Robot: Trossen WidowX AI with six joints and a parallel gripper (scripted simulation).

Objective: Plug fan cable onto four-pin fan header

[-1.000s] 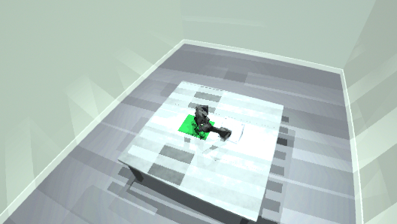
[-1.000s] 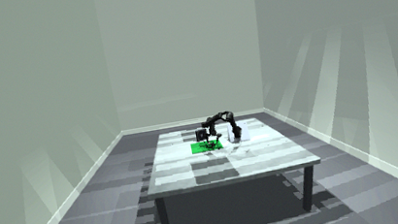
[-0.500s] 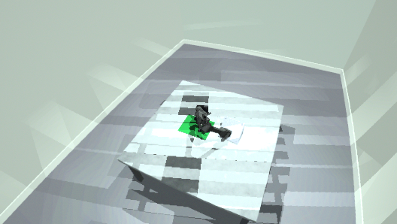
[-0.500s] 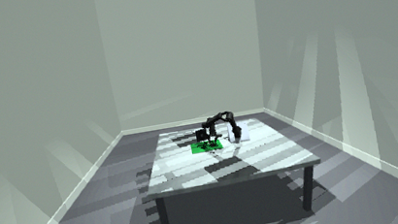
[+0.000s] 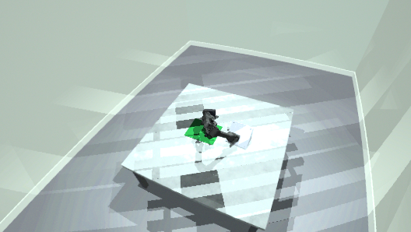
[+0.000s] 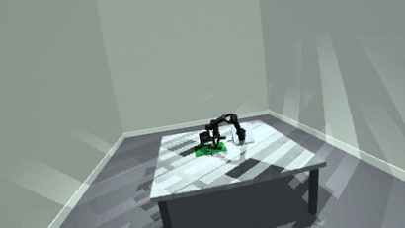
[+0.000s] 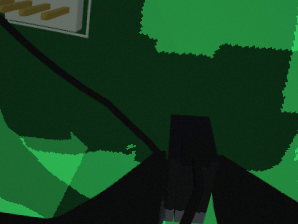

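Right now the green board is 7 cm ahead of my gripper tip, 4 cm below it and 3 cm to the right of it. Round my gripper tip: black fan plug 1 cm to the left; then white four-pin header 8 cm to the right, 3 cm ahead, 2 cm below; then black fan 20 cm to the right, 10 cm ahead, 3 cm above.
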